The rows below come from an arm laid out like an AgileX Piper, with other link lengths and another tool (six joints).
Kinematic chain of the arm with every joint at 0, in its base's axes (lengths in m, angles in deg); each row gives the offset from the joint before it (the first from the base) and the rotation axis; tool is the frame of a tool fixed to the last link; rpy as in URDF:
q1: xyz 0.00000 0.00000 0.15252 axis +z
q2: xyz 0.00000 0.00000 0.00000 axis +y
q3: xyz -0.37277 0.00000 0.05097 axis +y
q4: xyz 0.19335 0.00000 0.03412 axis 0.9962 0 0.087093
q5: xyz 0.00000 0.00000 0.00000 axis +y
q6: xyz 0.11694 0.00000 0.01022 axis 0.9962 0 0.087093
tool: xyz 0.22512 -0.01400 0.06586 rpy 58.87 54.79 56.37
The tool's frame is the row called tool.
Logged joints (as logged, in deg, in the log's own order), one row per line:
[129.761 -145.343 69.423 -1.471 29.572 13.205]
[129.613 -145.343 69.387 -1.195 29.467 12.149]
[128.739 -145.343 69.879 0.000 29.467 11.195]
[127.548 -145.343 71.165 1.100 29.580 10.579]
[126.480 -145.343 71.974 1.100 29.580 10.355]
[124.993 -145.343 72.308 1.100 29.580 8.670]
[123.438 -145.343 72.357 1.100 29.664 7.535]
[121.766 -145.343 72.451 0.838 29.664 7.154]
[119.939 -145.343 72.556 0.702 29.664 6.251]
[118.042 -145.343 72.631 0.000 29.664 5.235]
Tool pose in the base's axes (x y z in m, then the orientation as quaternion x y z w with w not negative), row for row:
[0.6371 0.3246 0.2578 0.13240 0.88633 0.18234 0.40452]
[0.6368 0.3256 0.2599 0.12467 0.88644 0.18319 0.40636]
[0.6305 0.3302 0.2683 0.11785 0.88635 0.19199 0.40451]
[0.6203 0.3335 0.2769 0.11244 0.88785 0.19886 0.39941]
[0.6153 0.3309 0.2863 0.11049 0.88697 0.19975 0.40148]
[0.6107 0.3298 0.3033 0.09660 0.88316 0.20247 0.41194]
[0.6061 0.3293 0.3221 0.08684 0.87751 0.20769 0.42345]
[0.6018 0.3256 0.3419 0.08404 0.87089 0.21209 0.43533]
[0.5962 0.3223 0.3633 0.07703 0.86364 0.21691 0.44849]
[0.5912 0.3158 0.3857 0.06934 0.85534 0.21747 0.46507]
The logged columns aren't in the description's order. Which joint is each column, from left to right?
Columns, left to right: q2, q3, q5, q4, q1, q6.
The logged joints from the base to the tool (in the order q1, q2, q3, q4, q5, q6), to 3 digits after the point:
[29.572 129.761 -145.343 -1.471 69.423 13.205]
[29.467 129.613 -145.343 -1.195 69.387 12.149]
[29.467 128.739 -145.343 0.000 69.879 11.195]
[29.580 127.548 -145.343 1.100 71.165 10.579]
[29.580 126.480 -145.343 1.100 71.974 10.355]
[29.580 124.993 -145.343 1.100 72.308 8.670]
[29.664 123.438 -145.343 1.100 72.357 7.535]
[29.664 121.766 -145.343 0.838 72.451 7.154]
[29.664 119.939 -145.343 0.702 72.556 6.251]
[29.664 118.042 -145.343 0.000 72.631 5.235]

